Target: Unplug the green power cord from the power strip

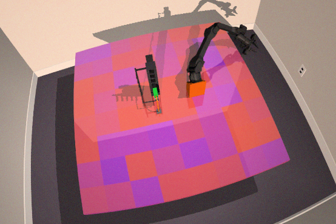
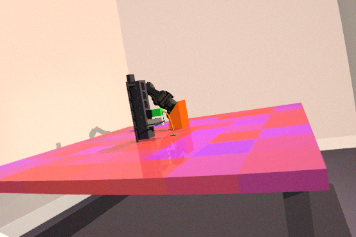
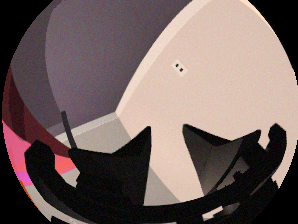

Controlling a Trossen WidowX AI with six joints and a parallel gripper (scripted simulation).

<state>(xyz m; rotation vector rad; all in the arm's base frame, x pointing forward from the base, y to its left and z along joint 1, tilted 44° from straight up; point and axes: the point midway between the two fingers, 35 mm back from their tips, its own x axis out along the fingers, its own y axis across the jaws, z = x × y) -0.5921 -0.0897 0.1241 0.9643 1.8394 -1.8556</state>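
Now: the green plug 87 cm ahead of my gripper tip, 9 cm to the left of it and 8 cm above it. Also, from my gripper tip: dark power strip 86 cm ahead, 9 cm above, 3 cm to the left; then small grey anchor 89 cm ahead, 18 cm to the left, 4 cm below.
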